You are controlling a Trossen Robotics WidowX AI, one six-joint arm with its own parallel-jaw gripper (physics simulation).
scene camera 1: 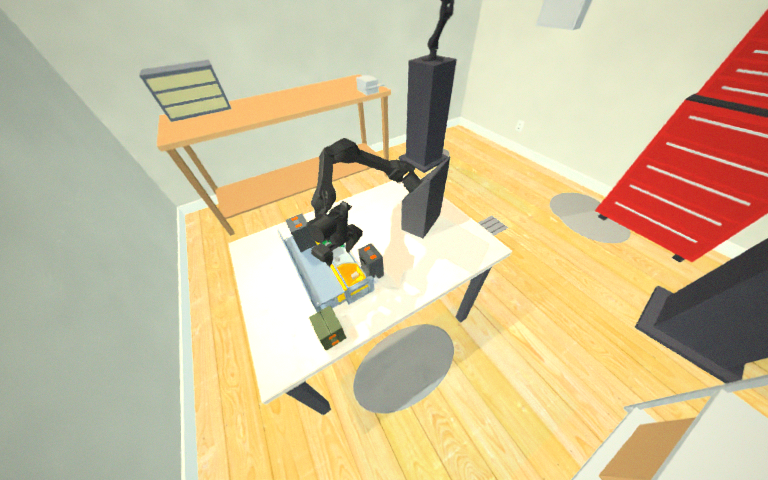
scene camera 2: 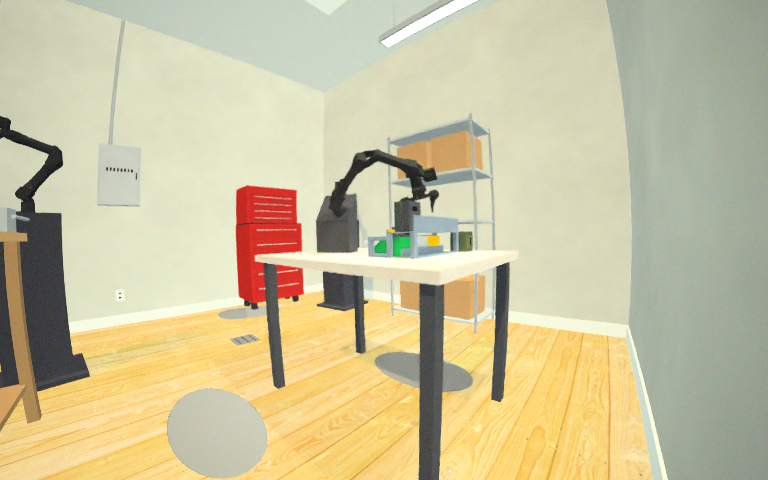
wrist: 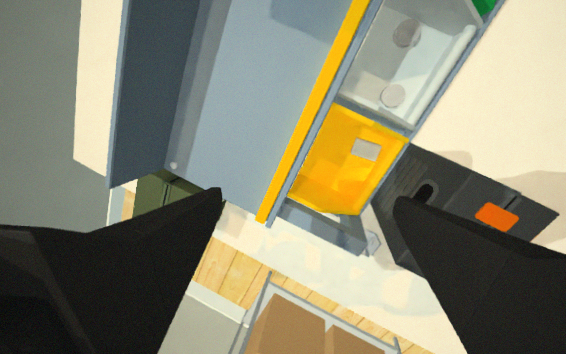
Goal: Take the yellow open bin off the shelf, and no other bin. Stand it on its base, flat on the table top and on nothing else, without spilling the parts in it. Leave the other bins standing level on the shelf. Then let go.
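Seen in the pictures: gripper, between the fingertips: (scene camera 1: 338, 259) (scene camera 2: 423, 214) (wrist: 308, 200); arm's base, origin of its link: (scene camera 1: 416, 186) (scene camera 2: 339, 211).
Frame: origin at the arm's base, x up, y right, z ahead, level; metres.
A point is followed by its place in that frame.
Note:
The yellow open bin (scene camera 1: 349, 273) {x -0.214, y -0.036, z 0.423 m} (scene camera 2: 433, 240) {x -0.166, y -0.061, z 0.520 m} (wrist: 337, 172) {x -0.216, y -0.103, z 0.433 m} stands in the end bay of the blue-grey shelf (scene camera 1: 317, 270) {x -0.123, y 0.000, z 0.533 m} (scene camera 2: 436, 224) {x -0.096, y 0.080, z 0.590 m} (wrist: 245, 95) {x -0.123, y -0.037, z 0.542 m}, with a small pale piece showing inside. A clear bin (wrist: 382, 65) {x -0.216, y 0.030, z 0.429 m} with two round parts is beside it. A green bin (scene camera 2: 400, 245) {x -0.177, y 0.202, z 0.483 m} (wrist: 484, 5) {x -0.180, y 0.085, z 0.373 m} is farther along. My gripper (scene camera 1: 339, 247) {x -0.040, y -0.073, z 0.466 m} (wrist: 308, 200) {x -0.040, y -0.073, z 0.466 m} is open and empty above the shelf. In the wrist view its fingertips stand wide apart, one by the upper deck's end and one over a dark box; the yellow bin shows between and beyond them. Nothing touches the yellow bin's rim.
A dark grey box (scene camera 1: 370, 260) {x -0.095, y -0.119, z 0.363 m} (wrist: 470, 200) {x -0.095, y -0.059, z 0.358 m} stands on the table (scene camera 1: 271, 339) {x -0.225, y -0.072, z 0.791 m} (scene camera 2: 362, 266) {x -0.230, y 0.472, z 0.493 m} close to the yellow bin's front. Another dark box (scene camera 1: 297, 224) {x -0.002, y 0.148, z 0.502 m} (scene camera 2: 404, 215) {x -0.060, y 0.206, z 0.506 m} is at the shelf's far end. An olive green box (scene camera 1: 327, 327) {x -0.127, y -0.217, z 0.623 m} (scene camera 2: 464, 240) {x -0.169, y -0.143, z 0.648 m} (wrist: 160, 195) {x -0.127, y -0.168, z 0.622 m} stands beyond the near end.

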